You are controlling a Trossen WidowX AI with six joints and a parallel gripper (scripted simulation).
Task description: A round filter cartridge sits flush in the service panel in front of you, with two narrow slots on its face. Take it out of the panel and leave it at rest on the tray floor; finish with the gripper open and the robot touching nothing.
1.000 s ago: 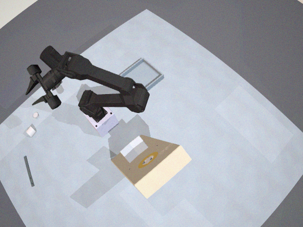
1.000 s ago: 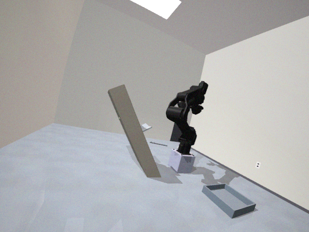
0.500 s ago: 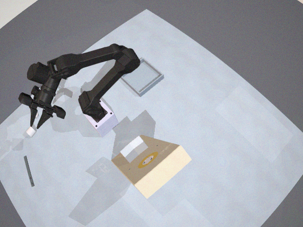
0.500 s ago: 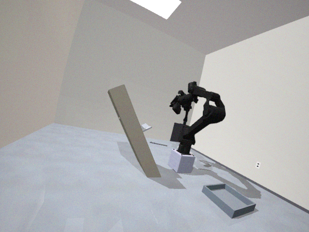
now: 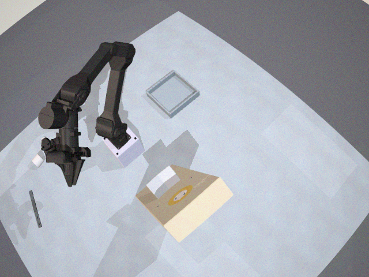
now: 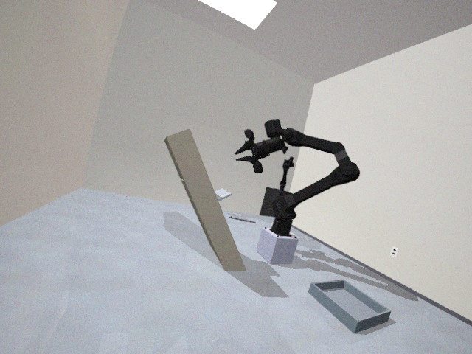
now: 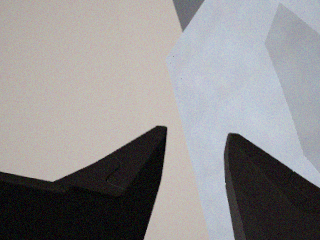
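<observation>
My gripper tip is 22 cm short of the round filter cartridge, 20 cm to the right of it and 7 cm above it. The rest, counted from my gripper tip: tray 51 cm to the left, 34 cm below, 19 cm behind.
</observation>
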